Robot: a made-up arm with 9 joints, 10 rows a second.
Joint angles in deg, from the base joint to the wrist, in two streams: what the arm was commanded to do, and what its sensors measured. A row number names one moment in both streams.
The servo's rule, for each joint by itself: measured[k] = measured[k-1] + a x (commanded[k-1-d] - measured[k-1]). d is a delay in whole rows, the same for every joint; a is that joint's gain. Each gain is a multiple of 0.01, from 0.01 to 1. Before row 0 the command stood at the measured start. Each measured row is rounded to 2 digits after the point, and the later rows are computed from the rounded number. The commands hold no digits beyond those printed.
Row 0, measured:
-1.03 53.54 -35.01 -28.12 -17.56 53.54 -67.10 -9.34 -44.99
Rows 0 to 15, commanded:
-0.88 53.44 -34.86 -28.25 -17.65 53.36 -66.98 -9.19 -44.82
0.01 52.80 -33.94 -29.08 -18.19 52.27 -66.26 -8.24 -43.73
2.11 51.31 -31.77 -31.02 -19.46 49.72 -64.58 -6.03 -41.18
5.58 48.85 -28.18 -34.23 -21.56 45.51 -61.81 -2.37 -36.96
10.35 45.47 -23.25 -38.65 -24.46 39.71 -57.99 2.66 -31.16
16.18 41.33 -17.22 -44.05 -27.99 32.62 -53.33 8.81 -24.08
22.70 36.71 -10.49 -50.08 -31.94 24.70 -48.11 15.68 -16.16
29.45 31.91 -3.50 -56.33 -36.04 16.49 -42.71 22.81 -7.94
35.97 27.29 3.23 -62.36 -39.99 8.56 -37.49 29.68 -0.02
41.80 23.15 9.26 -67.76 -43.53 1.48 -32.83 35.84 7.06
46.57 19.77 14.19 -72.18 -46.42 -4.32 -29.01 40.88 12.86
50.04 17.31 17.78 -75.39 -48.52 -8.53 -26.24 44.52 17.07
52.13 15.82 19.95 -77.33 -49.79 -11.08 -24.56 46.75 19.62
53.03 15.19 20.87 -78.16 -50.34 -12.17 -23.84 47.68 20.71
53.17 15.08 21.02 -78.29 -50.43 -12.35 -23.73 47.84 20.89
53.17 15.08 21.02 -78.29 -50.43 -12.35 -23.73 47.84 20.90
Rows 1 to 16, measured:
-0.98 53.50 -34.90 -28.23 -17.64 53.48 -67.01 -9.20 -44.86
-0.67 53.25 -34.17 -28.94 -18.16 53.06 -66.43 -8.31 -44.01
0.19 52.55 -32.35 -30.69 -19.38 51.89 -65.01 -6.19 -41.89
1.86 51.22 -29.18 -33.66 -21.43 49.66 -62.55 -2.64 -38.19
4.49 49.15 -24.67 -37.85 -24.28 46.18 -59.04 2.29 -32.92
8.11 46.33 -19.01 -43.06 -27.77 41.43 -54.64 8.35 -26.29
12.63 42.87 -12.53 -48.96 -31.69 35.57 -49.61 15.17 -18.69
17.84 38.92 -5.67 -55.15 -35.78 28.89 -44.30 22.28 -10.63
23.46 34.73 1.09 -61.21 -39.74 21.77 -39.06 29.16 -2.67
29.15 30.56 7.30 -66.71 -43.30 14.67 -34.26 35.37 4.63
34.55 26.68 12.54 -71.30 -46.23 8.02 -30.22 40.49 10.80
39.35 23.31 16.52 -74.74 -48.38 2.23 -27.16 44.24 15.50
43.31 20.61 19.13 -76.92 -49.71 -2.43 -25.16 46.57 18.59
46.32 18.66 20.45 -77.96 -50.30 -5.84 -24.14 47.60 20.18
48.44 17.37 20.88 -78.24 -50.42 -8.12 -23.82 47.82 20.71
49.91 16.55 20.99 -78.28 -50.43 -9.60 -23.75 47.84 20.85
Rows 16 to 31, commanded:
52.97 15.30 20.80 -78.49 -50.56 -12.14 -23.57 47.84 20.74
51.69 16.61 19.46 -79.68 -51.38 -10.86 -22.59 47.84 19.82
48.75 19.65 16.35 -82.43 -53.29 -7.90 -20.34 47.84 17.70
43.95 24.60 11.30 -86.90 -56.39 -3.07 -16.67 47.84 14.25
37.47 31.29 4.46 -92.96 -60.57 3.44 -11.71 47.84 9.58
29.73 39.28 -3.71 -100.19 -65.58 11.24 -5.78 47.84 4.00
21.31 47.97 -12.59 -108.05 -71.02 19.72 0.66 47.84 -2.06
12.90 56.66 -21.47 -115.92 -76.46 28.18 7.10 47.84 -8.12
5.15 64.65 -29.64 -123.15 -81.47 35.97 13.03 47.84 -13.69
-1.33 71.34 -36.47 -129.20 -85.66 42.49 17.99 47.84 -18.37
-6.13 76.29 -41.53 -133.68 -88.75 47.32 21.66 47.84 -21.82
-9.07 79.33 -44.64 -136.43 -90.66 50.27 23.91 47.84 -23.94
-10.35 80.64 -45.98 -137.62 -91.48 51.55 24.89 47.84 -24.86
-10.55 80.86 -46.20 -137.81 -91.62 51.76 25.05 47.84 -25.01
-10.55 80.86 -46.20 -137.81 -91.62 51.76 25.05 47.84 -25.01
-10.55 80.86 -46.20 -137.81 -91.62 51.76 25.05 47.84 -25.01
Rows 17 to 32, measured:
50.86 16.10 20.85 -78.46 -50.55 -10.49 -23.61 47.84 20.77
51.12 16.28 19.79 -79.48 -51.33 -10.62 -22.82 47.84 20.06
50.39 17.49 17.18 -81.96 -53.17 -9.67 -20.91 47.84 18.29
48.39 20.05 12.71 -86.11 -56.20 -7.36 -17.65 47.84 15.26
45.00 24.10 6.44 -91.86 -60.31 -3.58 -13.08 47.84 11.00
40.27 29.56 -1.27 -98.86 -65.26 1.61 -7.46 47.84 5.75
34.39 36.19 -9.87 -106.58 -70.67 7.95 -1.21 47.84 -0.11
27.73 43.56 -18.69 -114.43 -76.11 15.03 5.19 47.84 -6.12
20.73 51.15 -27.01 -121.75 -81.15 22.36 11.23 47.84 -11.80
13.89 58.42 -34.20 -128.01 -85.39 29.41 16.44 47.84 -16.73
7.68 64.85 -39.77 -132.77 -88.55 35.68 20.46 47.84 -20.55
2.49 70.06 -43.47 -135.84 -90.53 40.79 23.12 47.84 -23.09
-1.49 73.87 -45.38 -137.34 -91.42 44.56 24.48 47.84 -24.42
-4.30 76.39 -46.00 -137.73 -91.61 47.08 24.92 47.84 -24.86
-6.24 78.00 -46.15 -137.80 -91.62 48.72 25.02 47.84 -24.97
-7.58 79.03 -46.19 -137.81 -91.62 49.78 25.04 47.84 -25.00

